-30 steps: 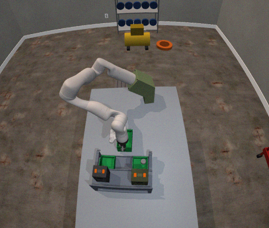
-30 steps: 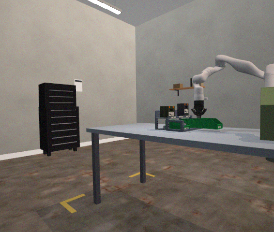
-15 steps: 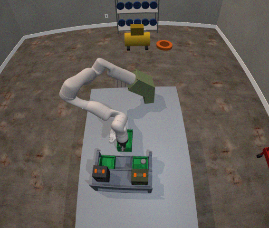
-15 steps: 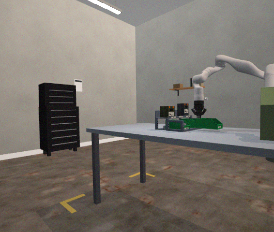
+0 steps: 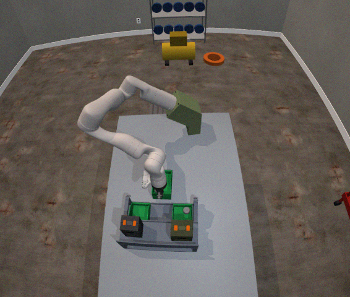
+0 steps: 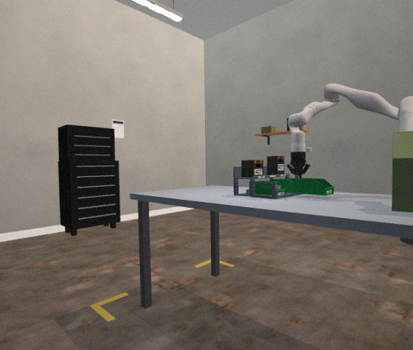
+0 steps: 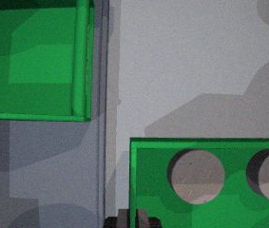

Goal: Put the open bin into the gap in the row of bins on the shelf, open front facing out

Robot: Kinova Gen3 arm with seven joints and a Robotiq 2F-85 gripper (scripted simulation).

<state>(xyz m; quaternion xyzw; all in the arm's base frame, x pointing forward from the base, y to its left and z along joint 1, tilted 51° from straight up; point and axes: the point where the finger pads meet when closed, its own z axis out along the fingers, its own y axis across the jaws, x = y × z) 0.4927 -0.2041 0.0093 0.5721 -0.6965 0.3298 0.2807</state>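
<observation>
The grey shelf lies 140 mm ahead of my hand, 30 mm to the right of it and 30 mm below it.
</observation>
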